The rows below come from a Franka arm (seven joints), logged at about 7 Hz.
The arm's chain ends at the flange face. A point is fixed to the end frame.
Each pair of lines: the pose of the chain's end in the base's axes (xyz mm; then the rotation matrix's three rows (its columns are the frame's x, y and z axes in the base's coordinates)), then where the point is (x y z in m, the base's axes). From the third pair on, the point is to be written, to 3 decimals.
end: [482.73, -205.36, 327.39], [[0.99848, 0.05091, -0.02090], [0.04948, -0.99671, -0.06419], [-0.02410, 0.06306, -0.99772]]
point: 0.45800 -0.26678 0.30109
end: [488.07, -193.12, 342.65], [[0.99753, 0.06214, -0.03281], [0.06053, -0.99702, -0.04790], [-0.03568, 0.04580, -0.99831]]
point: 0.46365 -0.25436 0.31564
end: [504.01, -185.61, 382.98], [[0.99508, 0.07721, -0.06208], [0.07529, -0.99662, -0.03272], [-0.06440, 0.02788, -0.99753]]
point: 0.480 -0.247 0.356
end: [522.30, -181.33, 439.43], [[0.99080, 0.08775, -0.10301], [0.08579, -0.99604, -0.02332], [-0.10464, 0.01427, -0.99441]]
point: 0.497 -0.242 0.413
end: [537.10, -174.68, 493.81], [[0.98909, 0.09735, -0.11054], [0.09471, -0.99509, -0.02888], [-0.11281, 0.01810, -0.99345]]
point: 0.513 -0.236 0.467
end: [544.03, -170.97, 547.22], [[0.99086, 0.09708, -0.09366], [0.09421, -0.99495, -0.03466], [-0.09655, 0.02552, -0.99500]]
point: 0.520 -0.233 0.521
